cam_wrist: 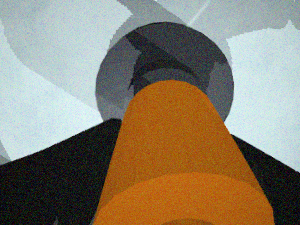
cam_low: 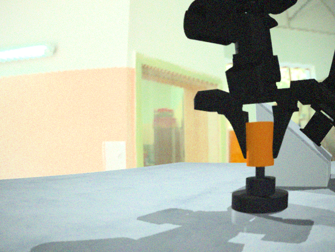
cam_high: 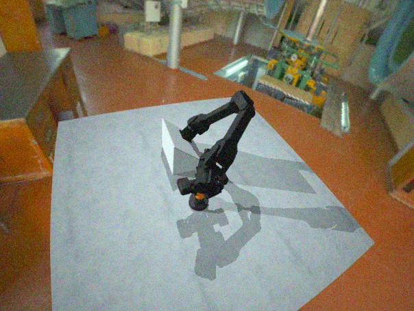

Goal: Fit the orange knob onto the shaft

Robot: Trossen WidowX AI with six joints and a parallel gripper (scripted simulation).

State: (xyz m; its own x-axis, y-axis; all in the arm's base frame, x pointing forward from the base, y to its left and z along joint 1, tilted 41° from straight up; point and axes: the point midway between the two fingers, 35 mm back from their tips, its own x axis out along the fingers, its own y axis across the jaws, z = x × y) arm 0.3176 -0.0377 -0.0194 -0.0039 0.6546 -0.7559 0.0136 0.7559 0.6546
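Right now my gripper tip is 2 cm below the orange knob. Also, from my gripper tip: dark round pedestal 4 cm below.
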